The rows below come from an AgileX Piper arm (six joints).
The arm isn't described. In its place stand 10 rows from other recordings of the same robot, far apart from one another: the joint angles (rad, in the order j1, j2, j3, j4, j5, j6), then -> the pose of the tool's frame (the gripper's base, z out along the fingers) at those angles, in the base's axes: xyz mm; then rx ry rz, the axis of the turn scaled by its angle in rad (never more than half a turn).
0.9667 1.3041 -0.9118 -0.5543 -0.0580 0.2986 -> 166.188 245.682 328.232 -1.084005 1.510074 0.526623
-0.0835 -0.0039 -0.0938 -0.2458 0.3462 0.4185 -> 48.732 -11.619 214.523 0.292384 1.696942 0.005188
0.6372 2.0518 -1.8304 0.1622 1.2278 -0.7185 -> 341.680 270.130 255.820 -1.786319 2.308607 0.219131
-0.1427 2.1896 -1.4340 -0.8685 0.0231 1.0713 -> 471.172 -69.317 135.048 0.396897 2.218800 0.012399
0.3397 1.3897 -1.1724 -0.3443 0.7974 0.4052 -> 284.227 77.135 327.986 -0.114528 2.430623 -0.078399
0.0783 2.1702 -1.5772 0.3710 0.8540 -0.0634 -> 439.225 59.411 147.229 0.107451 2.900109 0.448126
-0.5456 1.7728 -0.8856 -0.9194 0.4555 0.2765 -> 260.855 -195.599 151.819 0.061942 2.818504 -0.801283
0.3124 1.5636 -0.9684 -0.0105 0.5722 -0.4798 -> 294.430 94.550 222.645 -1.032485 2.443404 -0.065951
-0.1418 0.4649 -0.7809 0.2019 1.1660 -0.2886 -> 53.866 9.254 341.422 -0.169229 2.304188 0.037726
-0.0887 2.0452 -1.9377 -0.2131 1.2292 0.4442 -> 439.928 -57.330 289.061 0.679971 2.697231 -0.212057
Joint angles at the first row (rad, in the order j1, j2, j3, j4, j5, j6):
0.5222 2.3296 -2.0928 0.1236 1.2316 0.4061
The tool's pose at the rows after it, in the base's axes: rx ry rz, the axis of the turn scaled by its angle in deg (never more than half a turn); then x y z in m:
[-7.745 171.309 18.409 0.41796 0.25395 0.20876]
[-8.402 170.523 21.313 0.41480 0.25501 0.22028]
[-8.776 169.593 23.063 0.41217 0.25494 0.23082]
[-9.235 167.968 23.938 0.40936 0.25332 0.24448]
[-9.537 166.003 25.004 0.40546 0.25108 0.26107]
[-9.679 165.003 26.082 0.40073 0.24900 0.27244]
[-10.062 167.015 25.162 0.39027 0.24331 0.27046]
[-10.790 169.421 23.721 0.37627 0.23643 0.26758]
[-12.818 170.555 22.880 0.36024 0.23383 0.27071]
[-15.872 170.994 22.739 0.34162 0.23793 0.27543]
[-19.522 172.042 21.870 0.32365 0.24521 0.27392]
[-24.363 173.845 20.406 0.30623 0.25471 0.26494]
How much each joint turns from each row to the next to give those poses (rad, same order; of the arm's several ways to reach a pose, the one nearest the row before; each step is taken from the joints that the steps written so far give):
0.0000 -0.0237 0.0000 0.0125 0.0000 -0.0059
0.0000 -0.0229 -0.0001 0.0293 0.0019 -0.0129
0.0000 -0.0214 0.0001 0.0146 0.0016 -0.0062
0.0000 -0.0283 0.0000 0.0000 0.0000 -0.0040
0.0000 -0.0346 0.0000 0.0000 0.0000 -0.0019
0.0000 -0.0305 0.0115 0.0067 0.0000 -0.0019
0.0000 -0.0438 0.0802 0.0033 0.0000 -0.0071
0.0023 -0.0535 0.0977 0.0000 0.0003 -0.0086
0.0138 -0.0552 0.0764 -0.0018 0.0017 -0.0104
0.0314 -0.0509 0.0617 0.0000 -0.0016 -0.0047
0.0399 -0.0326 0.0548 -0.0040 0.0001 -0.0021
0.0450 -0.0139 0.0543 -0.0016 0.0000 -0.0106

